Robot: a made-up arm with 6 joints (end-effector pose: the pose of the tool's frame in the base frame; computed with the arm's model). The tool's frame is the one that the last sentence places.
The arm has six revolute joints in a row. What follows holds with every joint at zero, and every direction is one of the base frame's. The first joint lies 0.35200 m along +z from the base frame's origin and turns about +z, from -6.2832 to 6.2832 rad. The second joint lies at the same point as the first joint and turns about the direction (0, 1, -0.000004), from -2.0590 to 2.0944 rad. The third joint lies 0.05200 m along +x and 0.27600 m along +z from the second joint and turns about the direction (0, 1, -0.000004), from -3.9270 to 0.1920 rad. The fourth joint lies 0.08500 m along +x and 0.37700 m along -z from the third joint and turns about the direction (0, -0.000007, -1), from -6.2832 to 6.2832 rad. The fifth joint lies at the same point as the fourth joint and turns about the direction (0, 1, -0.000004), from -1.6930 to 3.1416 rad. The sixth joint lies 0.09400 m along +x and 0.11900 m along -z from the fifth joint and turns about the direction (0, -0.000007, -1), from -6.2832 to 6.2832 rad. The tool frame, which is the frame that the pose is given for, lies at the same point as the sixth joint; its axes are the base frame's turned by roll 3.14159, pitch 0.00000 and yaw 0.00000 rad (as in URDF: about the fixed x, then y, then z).
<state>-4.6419 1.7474 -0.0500 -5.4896 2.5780 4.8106</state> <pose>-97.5 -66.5 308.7 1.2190 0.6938 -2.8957</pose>
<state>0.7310 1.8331 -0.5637 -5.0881 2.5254 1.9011</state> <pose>-132.6 62.9 100.8 -0.7278 -0.9326 -0.9296</pose>
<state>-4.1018 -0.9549 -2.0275 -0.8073 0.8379 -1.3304</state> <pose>117.3 -135.5 1084.4 0.9508 -0.0810 3.0909</pose>
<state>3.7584 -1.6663 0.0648 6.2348 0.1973 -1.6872</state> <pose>-183.6 -134.3 546.9 1.7394 0.1631 -0.9360</pose>
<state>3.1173 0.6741 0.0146 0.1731 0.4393 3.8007</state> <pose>28.8 5.2 54.5 -2.1690 -0.6951 -1.2649</pose>
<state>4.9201 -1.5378 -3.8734 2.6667 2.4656 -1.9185</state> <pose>-15.9 402.9 26.7 -1.4949 0.0110 -2.6420</pose>
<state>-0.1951 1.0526 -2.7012 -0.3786 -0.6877 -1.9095</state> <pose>654.4 -73.5 697.3 0.6631 0.6053 1.0592</pose>
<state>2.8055 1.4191 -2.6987 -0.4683 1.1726 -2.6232</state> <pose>-720.4 286.7 214.8 -2.7777 0.2757 -0.6424</pose>
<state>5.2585 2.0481 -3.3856 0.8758 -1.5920 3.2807</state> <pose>199.1 -500.5 269.8 0.8869 0.1124 -0.9515</pose>
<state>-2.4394 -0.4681 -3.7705 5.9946 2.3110 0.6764</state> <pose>259.7 276.1 842.2 -1.1739 -0.5858 1.8215</pose>
